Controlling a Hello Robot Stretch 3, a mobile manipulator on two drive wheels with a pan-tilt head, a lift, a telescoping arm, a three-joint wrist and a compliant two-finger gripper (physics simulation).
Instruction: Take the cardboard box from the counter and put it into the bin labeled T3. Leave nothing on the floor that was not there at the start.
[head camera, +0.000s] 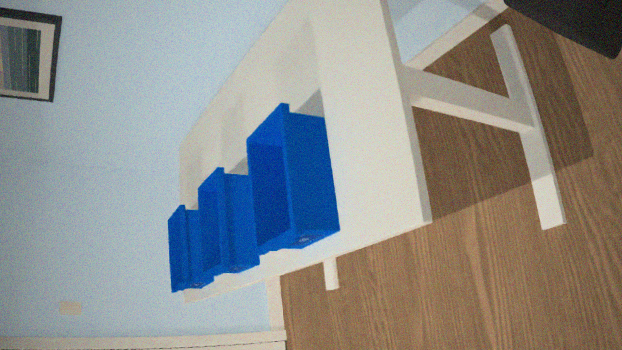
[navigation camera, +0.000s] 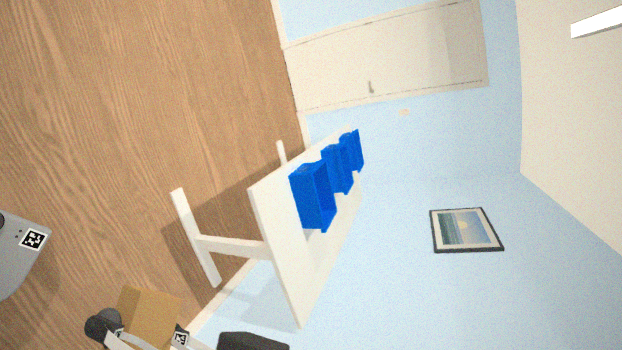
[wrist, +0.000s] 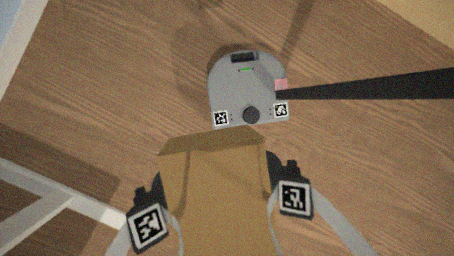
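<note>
The brown cardboard box is held between the two fingertips of my gripper, above the floor. The gripper is shut on it. Three blue bins stand in a row on a white table: a nearest bin, a middle bin and a farthest bin. Their labels are too small and oblique to read, so I cannot tell which is T3. The box is apart from the table and the bins.
My grey base stands on the wooden floor. White table legs reach out near the box. A wall with a framed picture is behind the table. A door is beyond its far end.
</note>
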